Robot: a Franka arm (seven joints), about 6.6 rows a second.
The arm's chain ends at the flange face. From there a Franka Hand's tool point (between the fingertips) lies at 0.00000 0.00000 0.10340 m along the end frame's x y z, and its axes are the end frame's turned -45 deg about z.
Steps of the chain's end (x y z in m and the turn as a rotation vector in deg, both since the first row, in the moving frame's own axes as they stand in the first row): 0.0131, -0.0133, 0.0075, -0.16, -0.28, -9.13; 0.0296, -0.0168, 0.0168, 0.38, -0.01, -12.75; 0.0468, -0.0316, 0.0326, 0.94, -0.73, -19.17; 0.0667, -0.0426, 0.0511, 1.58, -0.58, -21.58; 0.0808, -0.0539, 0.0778, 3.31, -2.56, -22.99; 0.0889, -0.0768, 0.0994, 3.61, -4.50, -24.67; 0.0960, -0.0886, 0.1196, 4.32, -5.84, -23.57
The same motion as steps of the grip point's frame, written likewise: 0.0181, -0.0002, 0.0075, 0.08, -0.31, -9.13; 0.0332, 0.0085, 0.0168, 0.28, 0.26, -12.75; 0.0553, 0.0086, 0.0326, 1.18, 0.15, -19.17; 0.0780, 0.0141, 0.0511, 1.53, 0.71, -21.58; 0.0947, 0.0115, 0.0775, 4.15, 0.53, -22.99; 0.1139, -0.0012, 0.0989, 5.73, -0.63, -24.67; 0.1260, -0.0069, 0.1188, 7.18, -1.07, -23.57
